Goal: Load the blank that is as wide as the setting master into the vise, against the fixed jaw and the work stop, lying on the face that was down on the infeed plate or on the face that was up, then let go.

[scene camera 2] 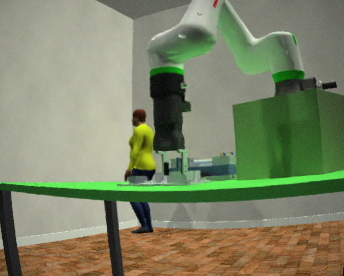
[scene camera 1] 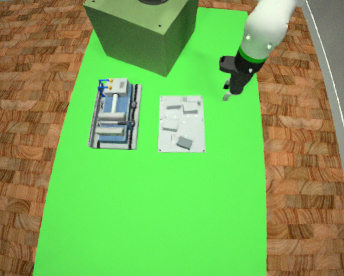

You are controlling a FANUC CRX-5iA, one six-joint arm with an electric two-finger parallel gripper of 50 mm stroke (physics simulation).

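Pixels of known places: gripper, fingertip midpoint: point(scene camera 2: 174, 175) point(scene camera 1: 225, 94); arm's base, link origin: point(scene camera 2: 293, 98).
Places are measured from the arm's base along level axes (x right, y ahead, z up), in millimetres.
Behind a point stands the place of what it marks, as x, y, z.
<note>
The infeed plate point(scene camera 1: 164, 146) @[-122, 543, -257] point(scene camera 2: 124, 185) @[-284, 514, -262] is light grey and carries several pale blocks: one at its left back point(scene camera 1: 174, 106) @[-139, 375, -230], one at its right back point(scene camera 1: 190, 108) @[-205, 379, -221] and one at mid left point(scene camera 1: 170, 125) @[-135, 464, -223]. A darker grey block point(scene camera 1: 184, 143) @[-200, 526, -233] point(scene camera 2: 137, 179) @[-221, 509, -244] lies near its front. Which block matches the master's width cannot be told. The vise point(scene camera 1: 126, 106) @[53, 413, -205] point(scene camera 2: 227, 170) @[55, 304, -228], with a blue body, stands left of the plate in scene camera 1; its two pale jaws point(scene camera 1: 111, 116) point(scene camera 1: 111, 131) show no clear blank between them. My gripper point(scene camera 1: 226, 91) @[-348, 283, -233] point(scene camera 2: 174, 173) @[-348, 283, -233] is open and empty, right of the plate's back corner in scene camera 1.
The green robot pedestal point(scene camera 1: 140, 40) @[22, 183, -78] point(scene camera 2: 280, 135) @[-135, 32, -136] stands behind the vise and plate. Blue fittings point(scene camera 1: 102, 88) @[193, 325, -233] stick out at the vise's back left. A dark rod point(scene camera 1: 131, 123) @[23, 474, -229] sits at the vise's right side. A person in yellow point(scene camera 2: 143, 147) stands beyond the table.
</note>
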